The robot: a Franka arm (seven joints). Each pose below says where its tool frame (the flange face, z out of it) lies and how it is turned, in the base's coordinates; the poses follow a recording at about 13 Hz.
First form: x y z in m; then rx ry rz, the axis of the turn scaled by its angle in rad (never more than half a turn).
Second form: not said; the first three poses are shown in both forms.
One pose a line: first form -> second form
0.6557 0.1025 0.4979 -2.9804 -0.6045 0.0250 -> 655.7 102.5 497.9 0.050 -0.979 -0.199 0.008
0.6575 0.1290 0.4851 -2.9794 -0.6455 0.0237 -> 657.5 129.0 485.1 0.046 -0.976 -0.212 0.008
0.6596 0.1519 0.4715 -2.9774 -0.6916 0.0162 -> 659.6 151.9 471.5 0.042 -0.973 -0.226 0.005
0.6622 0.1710 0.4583 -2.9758 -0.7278 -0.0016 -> 662.2 171.0 458.3 0.039 -0.971 -0.237 -0.001
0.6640 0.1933 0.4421 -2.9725 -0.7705 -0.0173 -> 664.0 193.3 442.1 0.035 -0.967 -0.251 -0.006
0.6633 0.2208 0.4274 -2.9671 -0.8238 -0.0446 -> 663.3 220.8 427.4 0.031 -0.963 -0.267 -0.014
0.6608 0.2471 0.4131 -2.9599 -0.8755 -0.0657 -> 660.8 247.1 413.1 0.027 -0.958 -0.283 -0.021
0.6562 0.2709 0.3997 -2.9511 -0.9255 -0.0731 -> 656.2 270.9 399.7 0.024 -0.954 -0.299 -0.024
